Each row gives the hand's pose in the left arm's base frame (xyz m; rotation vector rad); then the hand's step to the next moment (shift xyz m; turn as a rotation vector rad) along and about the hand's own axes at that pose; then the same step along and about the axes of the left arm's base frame.
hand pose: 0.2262 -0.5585 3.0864 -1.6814 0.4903 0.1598
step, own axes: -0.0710 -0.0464 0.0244 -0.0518 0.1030 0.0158
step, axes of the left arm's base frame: -0.0408 0.0442 0.0646 -0.0856 0.0173 -0.0769
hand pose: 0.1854 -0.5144 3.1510 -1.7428 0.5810 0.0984
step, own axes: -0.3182 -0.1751 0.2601 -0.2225 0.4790 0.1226
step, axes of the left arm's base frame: -0.1390 0.3716 0.2053 -0.3702 0.1206 -0.3773
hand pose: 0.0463 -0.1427 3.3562 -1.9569 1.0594 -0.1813
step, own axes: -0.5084 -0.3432 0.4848 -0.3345 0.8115 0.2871
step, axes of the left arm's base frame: 0.1275 0.7652 0.0978 -0.5618 0.2230 -0.6982
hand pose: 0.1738 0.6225 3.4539 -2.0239 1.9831 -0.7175
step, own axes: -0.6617 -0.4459 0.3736 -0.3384 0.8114 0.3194
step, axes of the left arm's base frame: 0.5897 0.6124 -0.2314 -0.5461 0.2210 -0.7265
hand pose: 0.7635 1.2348 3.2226 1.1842 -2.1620 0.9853
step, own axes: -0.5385 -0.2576 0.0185 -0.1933 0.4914 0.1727
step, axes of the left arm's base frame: 0.4938 0.1664 -0.2918 -0.3352 0.1440 -0.4190
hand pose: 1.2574 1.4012 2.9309 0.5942 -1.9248 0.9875
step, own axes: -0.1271 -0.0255 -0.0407 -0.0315 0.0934 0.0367
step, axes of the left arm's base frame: 0.1025 0.0219 -0.0864 -0.0682 0.0241 -0.0763
